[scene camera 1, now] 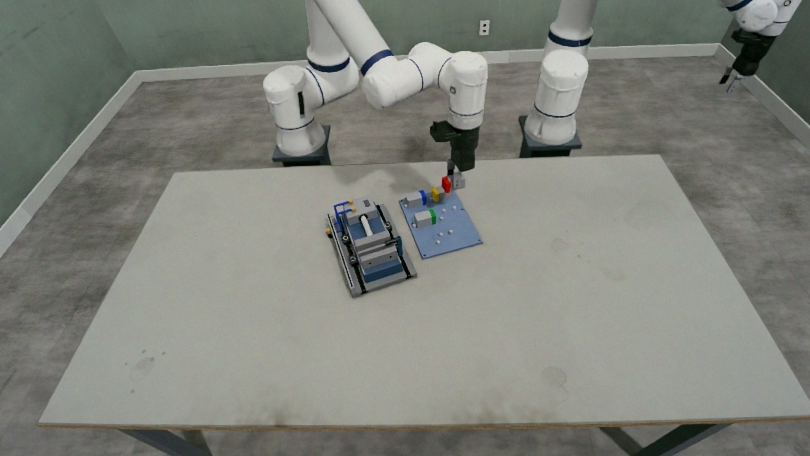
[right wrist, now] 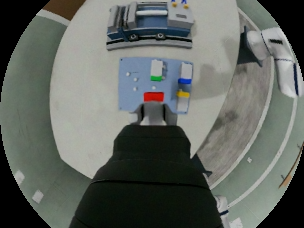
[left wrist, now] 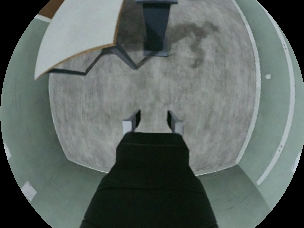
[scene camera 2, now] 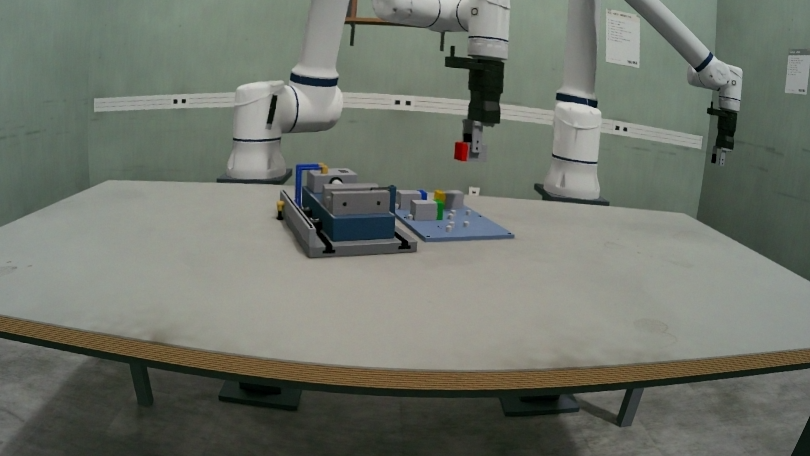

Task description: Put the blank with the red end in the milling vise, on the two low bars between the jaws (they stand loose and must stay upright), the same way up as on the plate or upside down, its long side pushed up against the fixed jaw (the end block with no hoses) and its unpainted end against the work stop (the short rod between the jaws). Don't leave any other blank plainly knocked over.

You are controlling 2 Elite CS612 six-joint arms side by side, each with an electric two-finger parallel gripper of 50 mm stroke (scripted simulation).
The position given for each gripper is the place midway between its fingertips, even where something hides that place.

Observation:
In view: the left gripper (scene camera 1: 725, 87), the right gripper (scene camera 2: 471, 150) and a blue plate (right wrist: 139, 67).
The left gripper also shows in the left wrist view (left wrist: 153, 115) and in scene camera 2 (scene camera 2: 717, 164). The right gripper is seen too in scene camera 1 (scene camera 1: 453, 182) and in the right wrist view (right wrist: 153, 109).

